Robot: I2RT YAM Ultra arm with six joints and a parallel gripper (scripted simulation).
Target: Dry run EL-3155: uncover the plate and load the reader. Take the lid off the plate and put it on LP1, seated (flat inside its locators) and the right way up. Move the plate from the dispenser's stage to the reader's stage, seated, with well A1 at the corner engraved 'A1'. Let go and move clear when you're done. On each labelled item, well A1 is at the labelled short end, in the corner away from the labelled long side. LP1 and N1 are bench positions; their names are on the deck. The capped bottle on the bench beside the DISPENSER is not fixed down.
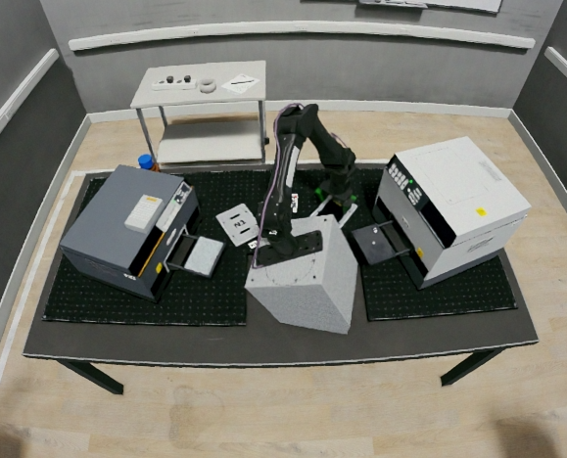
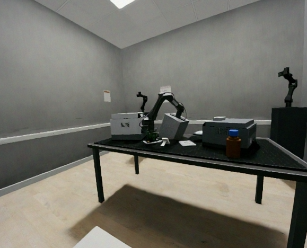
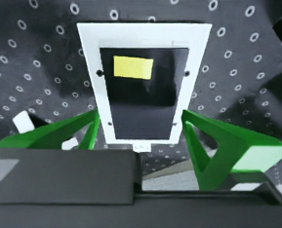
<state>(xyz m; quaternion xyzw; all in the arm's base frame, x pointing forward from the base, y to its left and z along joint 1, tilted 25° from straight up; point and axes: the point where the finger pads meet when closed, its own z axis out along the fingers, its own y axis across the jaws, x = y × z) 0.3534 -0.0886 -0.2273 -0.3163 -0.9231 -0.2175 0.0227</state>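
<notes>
Now: hand 3 cm above the dark lid. Also, from my hand: well plate: 46 cm to the left, 25 cm behind, 4 cm above; capped brown bottle: 74 cm to the left, 13 cm ahead, 7 cm above; LP1 pad: 4 cm below.
</notes>
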